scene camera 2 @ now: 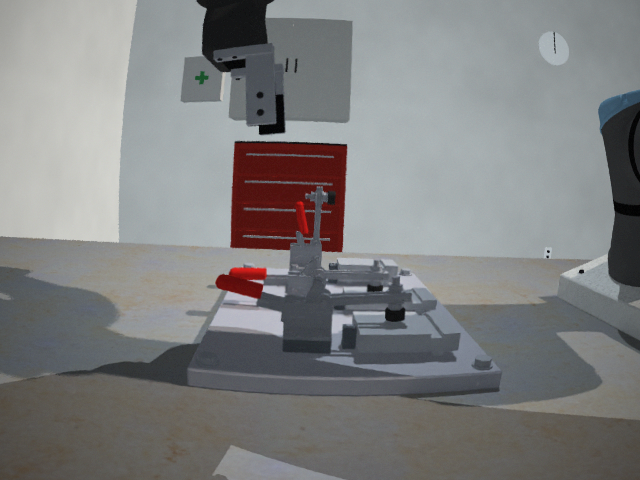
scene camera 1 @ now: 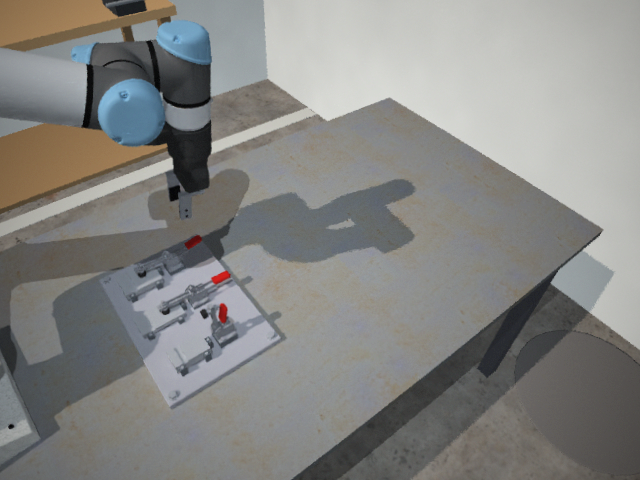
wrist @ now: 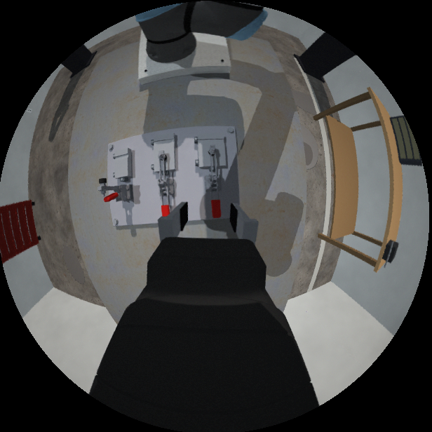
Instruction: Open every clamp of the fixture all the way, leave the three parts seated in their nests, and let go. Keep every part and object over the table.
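Places are measured from the arm's base along level axes (x ahead, y left, z up), in millimetres.
Pixels of known places: gripper, fingertip midpoint: (scene camera 2: 267, 129) (scene camera 1: 180, 208).
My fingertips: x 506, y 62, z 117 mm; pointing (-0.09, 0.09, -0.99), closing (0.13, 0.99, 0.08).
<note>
Ahead of a thing's pixels: the offset from my fingertips to its top centre. "*": to the spot under its first point. Level surfaces: height alone.
The fixture plate @[dx -72, dy -85, dz -169 mm] (scene camera 1: 248, 350) (scene camera 2: 341, 384) (wrist: 145, 202) carries three red-handled clamps. The clamp at one end @[* dx -48, dy -206, dz -132 mm] (scene camera 1: 224, 330) (scene camera 2: 317, 222) (wrist: 127, 192) has its arm raised, off its part @[* dx -117, dy -205, dz -143 mm] (scene camera 1: 192, 353) (scene camera 2: 367, 264) (wrist: 121, 162). The middle clamp @[dx -43, dy -87, dz -117 mm] (scene camera 1: 196, 294) (wrist: 164, 186) and the other end clamp @[dx -41, dy +23, dz -110 mm] (scene camera 1: 173, 262) (scene camera 2: 307, 317) (wrist: 214, 176) have lowered arms. The latter's black tip rests on its part (scene camera 2: 392, 333) (wrist: 221, 157). The middle part (wrist: 171, 161) is partly hidden. My gripper (scene camera 1: 179, 204) (scene camera 2: 268, 126) (wrist: 208, 211) is open and empty, above the plate's handle side; in the wrist view the end clamp's handle (wrist: 216, 208) shows between its fingers.
The fixture lies on the table @[dz -184 mm] (scene camera 1: 361, 310) (scene camera 2: 129, 428). The robot's pale base (scene camera 1: 15, 434) (scene camera 2: 584, 289) (wrist: 185, 72) stands beyond the parts' side. A wooden shelf unit (wrist: 342, 175) stands off the table. A red drawer cabinet (scene camera 2: 286, 170) is in the background.
</note>
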